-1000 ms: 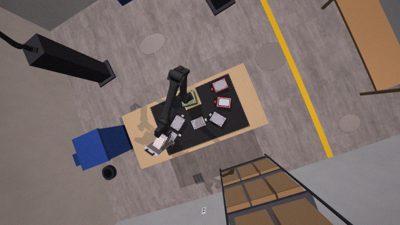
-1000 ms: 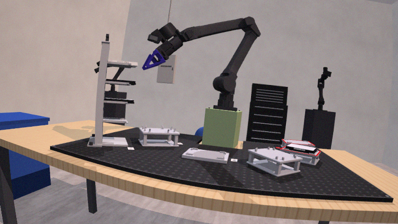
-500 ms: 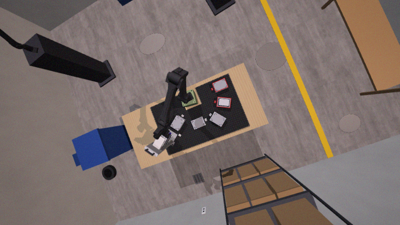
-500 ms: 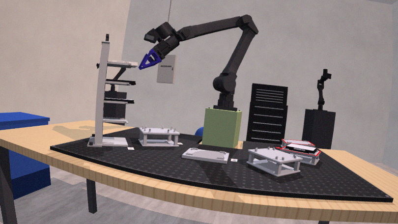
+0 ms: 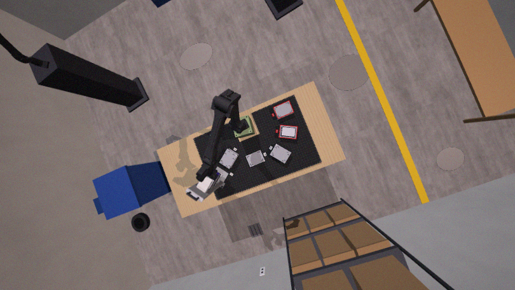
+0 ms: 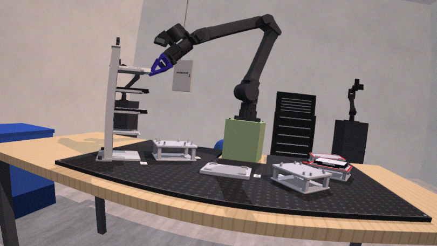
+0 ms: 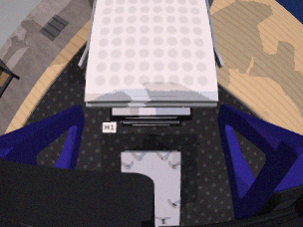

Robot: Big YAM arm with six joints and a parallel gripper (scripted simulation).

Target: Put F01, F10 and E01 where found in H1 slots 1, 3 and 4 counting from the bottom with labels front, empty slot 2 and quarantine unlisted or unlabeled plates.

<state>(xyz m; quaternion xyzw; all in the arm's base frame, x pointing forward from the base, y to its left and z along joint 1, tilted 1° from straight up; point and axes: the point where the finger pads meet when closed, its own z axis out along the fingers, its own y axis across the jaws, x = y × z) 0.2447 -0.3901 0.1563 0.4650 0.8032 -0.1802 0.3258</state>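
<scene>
The white well plate is 60 mm to the right of my hand and 40 mm ahead of it. Also, from my hand: hotel base: 330 mm below, 80 mm to the right, 50 mm ahead; plate hotel H1: 130 mm to the right, 130 mm below, 80 mm ahead; regrip nest RG: 280 mm below, 100 mm to the left, 60 mm behind.
</scene>
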